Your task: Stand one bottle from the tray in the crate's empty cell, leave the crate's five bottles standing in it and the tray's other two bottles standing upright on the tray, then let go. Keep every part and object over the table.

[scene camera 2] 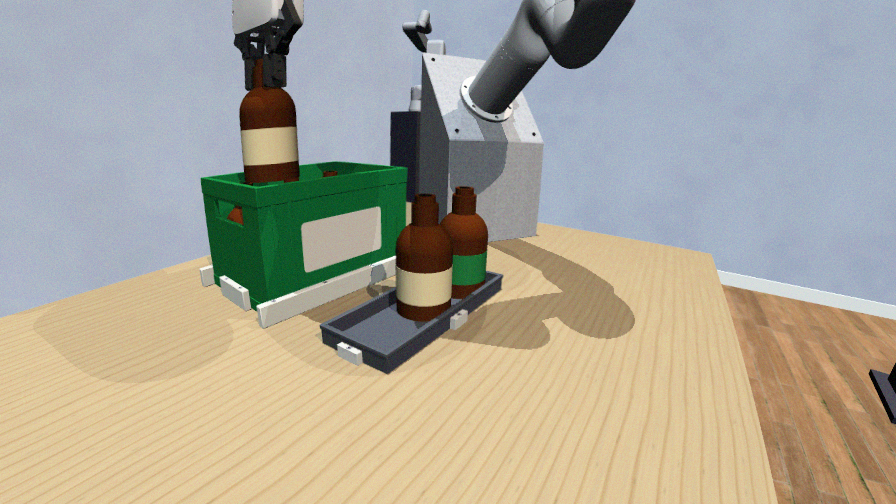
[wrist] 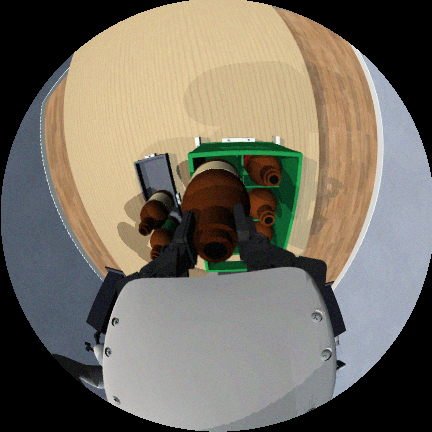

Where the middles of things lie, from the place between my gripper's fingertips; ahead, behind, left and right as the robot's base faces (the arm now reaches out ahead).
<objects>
I see my gripper 10 cm past the crate rail (scene camera 2: 269, 313), 4 cm to the right of it and 28 cm above it.
</objects>
